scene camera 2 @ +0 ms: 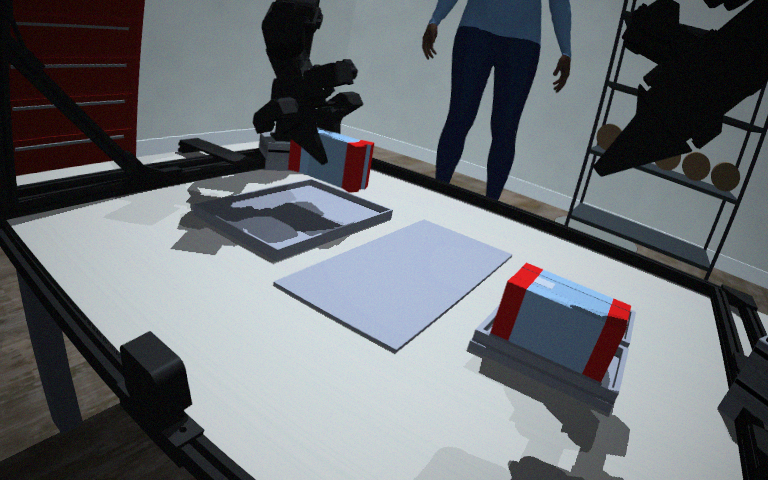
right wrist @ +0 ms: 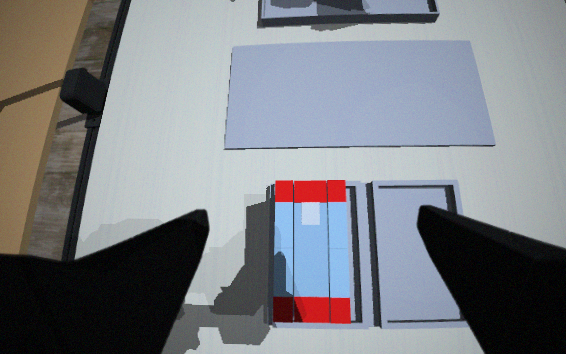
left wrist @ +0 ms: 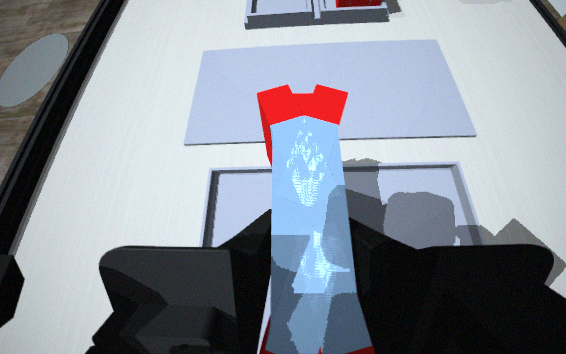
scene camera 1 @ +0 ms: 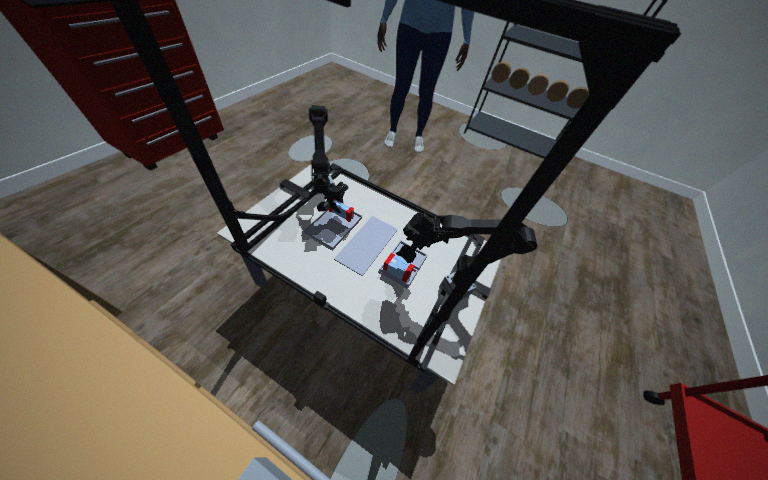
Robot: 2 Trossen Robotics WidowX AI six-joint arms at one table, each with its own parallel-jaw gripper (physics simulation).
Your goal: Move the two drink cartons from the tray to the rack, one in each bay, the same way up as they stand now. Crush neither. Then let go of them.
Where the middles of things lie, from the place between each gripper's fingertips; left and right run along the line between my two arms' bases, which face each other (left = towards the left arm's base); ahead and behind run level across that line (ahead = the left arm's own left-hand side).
Labels:
Now: the grey mat [scene camera 2: 391, 289] 3 cm ahead of my right hand, 20 cm to the left of it and 20 cm below it. From my right hand the other things lie so: grey tray [scene camera 2: 281, 221]: 2 cm behind, 40 cm to the left, 19 cm below.
My left hand is 18 cm to the left of the grey mat and 9 cm above it. Round my left hand: grey tray: 8 cm below, 4 cm behind, 2 cm to the left.

